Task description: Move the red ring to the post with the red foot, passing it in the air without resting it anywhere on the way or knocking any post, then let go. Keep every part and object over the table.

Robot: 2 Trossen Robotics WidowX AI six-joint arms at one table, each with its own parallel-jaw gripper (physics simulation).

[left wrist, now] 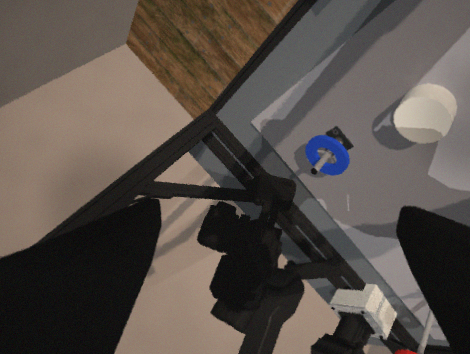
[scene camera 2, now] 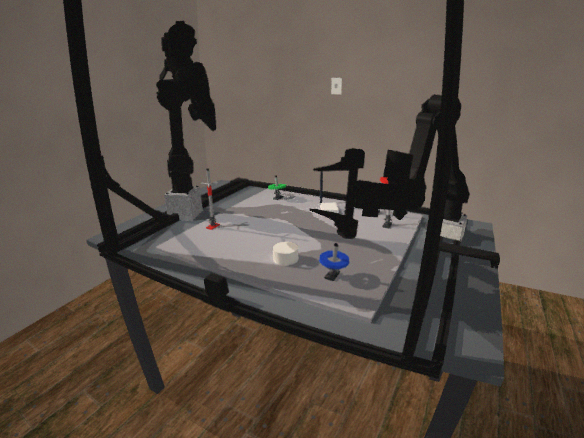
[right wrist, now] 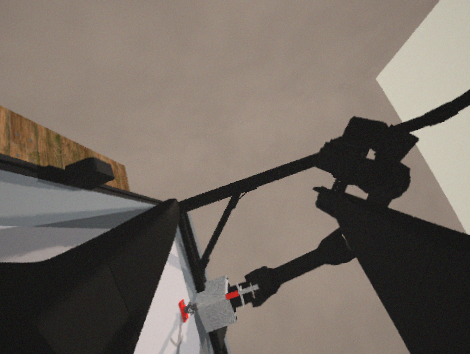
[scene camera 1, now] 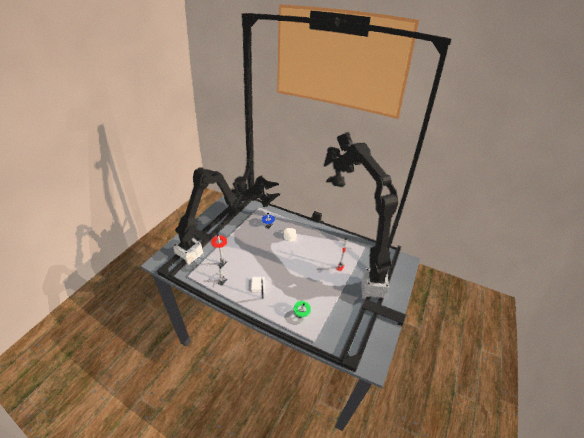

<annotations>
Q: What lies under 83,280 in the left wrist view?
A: My left gripper.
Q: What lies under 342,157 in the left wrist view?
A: A blue ring.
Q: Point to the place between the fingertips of my right gripper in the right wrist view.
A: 255,203
</annotations>
